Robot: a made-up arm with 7 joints. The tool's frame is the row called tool. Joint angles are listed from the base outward. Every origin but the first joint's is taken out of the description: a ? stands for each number. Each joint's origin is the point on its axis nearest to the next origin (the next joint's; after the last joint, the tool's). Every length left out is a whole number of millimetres.
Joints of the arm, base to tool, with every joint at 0 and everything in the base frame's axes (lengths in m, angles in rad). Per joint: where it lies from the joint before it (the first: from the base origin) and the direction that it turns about. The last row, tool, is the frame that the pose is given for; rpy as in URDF.
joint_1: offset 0.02 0 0.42 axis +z
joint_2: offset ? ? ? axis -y
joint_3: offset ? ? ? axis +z
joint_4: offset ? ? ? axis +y
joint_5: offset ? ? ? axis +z
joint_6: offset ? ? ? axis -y
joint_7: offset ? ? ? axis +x
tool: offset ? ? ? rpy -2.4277 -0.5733 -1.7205
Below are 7 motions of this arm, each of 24 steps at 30 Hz.
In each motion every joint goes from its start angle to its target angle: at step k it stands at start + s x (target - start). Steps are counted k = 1, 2, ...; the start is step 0. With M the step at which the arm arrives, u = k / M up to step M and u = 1 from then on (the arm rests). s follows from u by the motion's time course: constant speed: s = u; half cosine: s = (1 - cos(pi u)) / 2; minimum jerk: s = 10 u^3 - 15 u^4 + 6 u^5.
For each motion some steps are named. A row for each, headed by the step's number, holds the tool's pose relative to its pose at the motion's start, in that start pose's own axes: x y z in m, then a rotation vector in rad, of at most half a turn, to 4 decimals.
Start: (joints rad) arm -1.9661 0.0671 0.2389 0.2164 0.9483 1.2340 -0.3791
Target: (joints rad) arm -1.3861 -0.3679 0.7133 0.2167 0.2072 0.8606 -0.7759
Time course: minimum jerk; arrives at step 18
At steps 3, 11, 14, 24:
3: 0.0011 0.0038 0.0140 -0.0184 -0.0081 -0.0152
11: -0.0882 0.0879 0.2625 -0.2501 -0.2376 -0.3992
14: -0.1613 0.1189 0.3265 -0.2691 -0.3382 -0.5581
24: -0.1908 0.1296 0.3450 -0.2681 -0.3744 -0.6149

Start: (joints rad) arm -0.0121 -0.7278 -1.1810 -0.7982 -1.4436 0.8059 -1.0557
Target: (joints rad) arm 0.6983 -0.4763 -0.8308 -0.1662 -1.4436 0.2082 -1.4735
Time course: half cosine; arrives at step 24
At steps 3, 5, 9, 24:
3: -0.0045 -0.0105 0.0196 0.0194 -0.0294 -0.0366
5: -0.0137 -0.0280 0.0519 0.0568 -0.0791 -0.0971
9: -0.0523 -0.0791 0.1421 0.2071 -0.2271 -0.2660
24: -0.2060 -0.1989 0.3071 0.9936 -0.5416 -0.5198

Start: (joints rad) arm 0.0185 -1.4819 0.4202 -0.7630 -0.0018 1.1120 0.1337
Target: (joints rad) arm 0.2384 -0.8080 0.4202 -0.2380 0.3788 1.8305 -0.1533
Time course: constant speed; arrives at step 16
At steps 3, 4, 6, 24:
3: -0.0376 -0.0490 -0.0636 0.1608 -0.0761 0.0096
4: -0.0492 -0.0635 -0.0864 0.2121 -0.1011 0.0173
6: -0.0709 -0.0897 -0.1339 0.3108 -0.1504 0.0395
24: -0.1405 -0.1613 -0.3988 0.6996 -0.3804 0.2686

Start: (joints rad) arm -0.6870 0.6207 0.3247 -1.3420 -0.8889 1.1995 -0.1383
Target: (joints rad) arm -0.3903 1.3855 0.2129 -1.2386 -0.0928 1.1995 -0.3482
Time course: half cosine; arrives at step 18
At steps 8, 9, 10, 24:
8: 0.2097 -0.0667 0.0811 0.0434 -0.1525 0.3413
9: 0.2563 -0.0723 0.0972 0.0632 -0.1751 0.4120
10: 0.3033 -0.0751 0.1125 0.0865 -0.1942 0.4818
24: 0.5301 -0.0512 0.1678 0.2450 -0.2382 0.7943

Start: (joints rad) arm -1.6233 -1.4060 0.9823 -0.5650 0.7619 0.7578 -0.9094
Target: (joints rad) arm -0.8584 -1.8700 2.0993 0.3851 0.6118 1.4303 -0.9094
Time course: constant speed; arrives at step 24
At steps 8, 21, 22, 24:
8: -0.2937 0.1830 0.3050 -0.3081 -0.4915 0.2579
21: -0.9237 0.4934 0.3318 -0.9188 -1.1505 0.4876
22: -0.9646 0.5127 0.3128 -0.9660 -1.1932 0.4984
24: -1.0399 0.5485 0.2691 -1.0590 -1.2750 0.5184

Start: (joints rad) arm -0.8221 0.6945 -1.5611 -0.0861 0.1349 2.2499 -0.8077
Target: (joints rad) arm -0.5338 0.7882 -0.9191 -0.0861 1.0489 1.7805 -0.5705
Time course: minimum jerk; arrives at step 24
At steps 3, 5, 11, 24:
3: -0.0014 0.0044 0.0040 -0.0245 -0.0206 0.0075
5: -0.0062 0.0183 0.0156 -0.0980 -0.0830 0.0312
11: -0.0571 0.1362 0.0741 -0.6167 -0.5430 0.2589
24: -0.1684 0.3215 0.0576 -1.3259 -1.2289 0.8758

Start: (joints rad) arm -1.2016 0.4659 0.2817 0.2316 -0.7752 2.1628 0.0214
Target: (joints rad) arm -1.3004 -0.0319 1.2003 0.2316 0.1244 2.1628 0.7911
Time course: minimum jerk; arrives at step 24
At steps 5, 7, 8, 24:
5: -0.0181 0.0202 0.0083 -0.0572 -0.1061 0.1098
7: -0.0437 0.0497 0.0189 -0.1381 -0.2453 0.2614
8: -0.0611 0.0703 0.0253 -0.1931 -0.3330 0.3629
24: -0.3137 0.4124 0.0237 -0.9614 -1.0368 1.9970

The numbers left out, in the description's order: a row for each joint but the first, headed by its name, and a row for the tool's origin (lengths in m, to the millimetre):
joint_2: 0.01 -0.04 0
joint_3: 0.01 0 0.56
joint_4: 0.03 0.09 0
joint_5: -0.04 0 0.43
joint_6: -0.03 -0.03 0
joint_7: 0.04 0 0.07
tool: 0 -0.02 -0.01

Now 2 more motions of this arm.
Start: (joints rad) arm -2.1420 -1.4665 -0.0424 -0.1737 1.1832 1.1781 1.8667
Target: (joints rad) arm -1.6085 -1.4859 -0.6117 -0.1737 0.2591 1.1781 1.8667
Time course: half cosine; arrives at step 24
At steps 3, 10, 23, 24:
3: 0.0147 0.0012 0.0185 0.0107 0.0540 -0.0105
10: 0.1560 0.0310 0.1737 0.0712 0.5208 -0.1445
23: 0.4715 0.1747 0.3978 0.0559 1.3105 -0.6222
24: 0.4738 0.1760 0.3989 0.0554 1.3152 -0.6266

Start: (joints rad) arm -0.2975 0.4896 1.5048 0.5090 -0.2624 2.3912 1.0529
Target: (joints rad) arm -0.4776 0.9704 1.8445 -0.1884 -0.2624 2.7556 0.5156
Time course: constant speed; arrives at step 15
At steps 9, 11, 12, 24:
9: -0.2994 -0.0318 -0.0646 0.5746 -0.1292 -0.2693
11: -0.3531 -0.0245 -0.0881 0.7033 -0.1464 -0.2764
12: -0.3777 -0.0193 -0.1005 0.7664 -0.1526 -0.2727
24: -0.4421 0.0014 -0.1396 0.9484 -0.1599 -0.2335

